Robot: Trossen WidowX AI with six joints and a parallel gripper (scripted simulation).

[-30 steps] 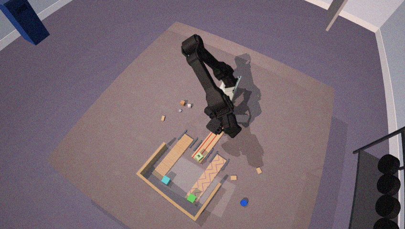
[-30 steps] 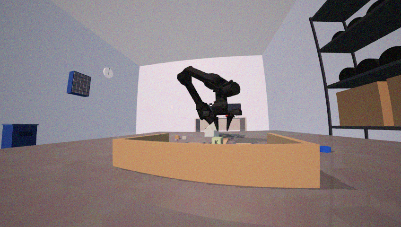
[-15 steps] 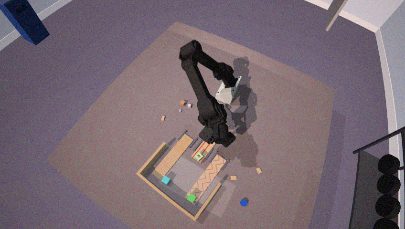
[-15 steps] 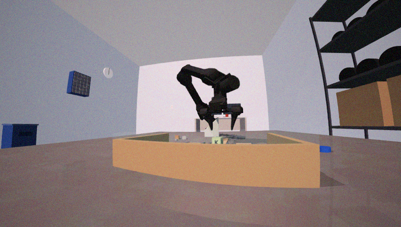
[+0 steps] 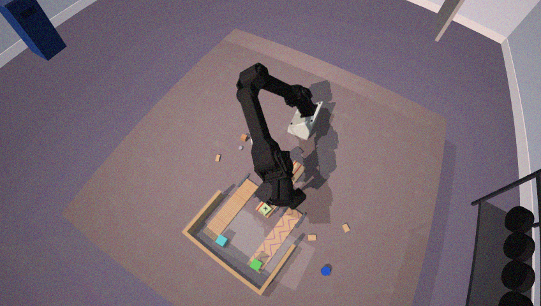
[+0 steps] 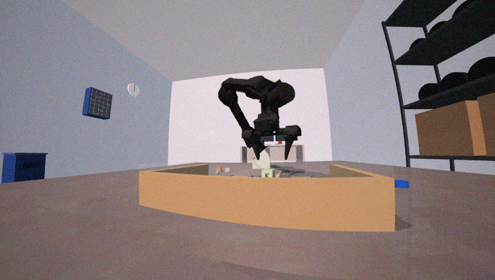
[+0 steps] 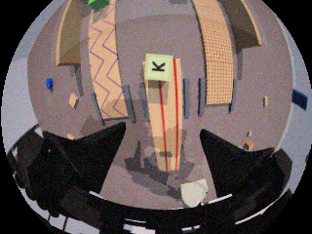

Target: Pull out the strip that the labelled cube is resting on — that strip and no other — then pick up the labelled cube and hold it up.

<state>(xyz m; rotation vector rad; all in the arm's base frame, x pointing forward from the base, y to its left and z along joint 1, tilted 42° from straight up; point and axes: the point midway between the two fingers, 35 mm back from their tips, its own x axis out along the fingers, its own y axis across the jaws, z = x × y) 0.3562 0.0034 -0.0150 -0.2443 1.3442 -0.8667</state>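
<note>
My gripper tip is 7 cm short of the pale green cube labelled k, 4 cm above it and 2 cm to the left of it. Round my gripper tip: blue disc 26 cm to the left, 18 cm ahead, 5 cm below; red-lined strip 6 cm below, 4 cm behind, 1 cm to the left.
</note>
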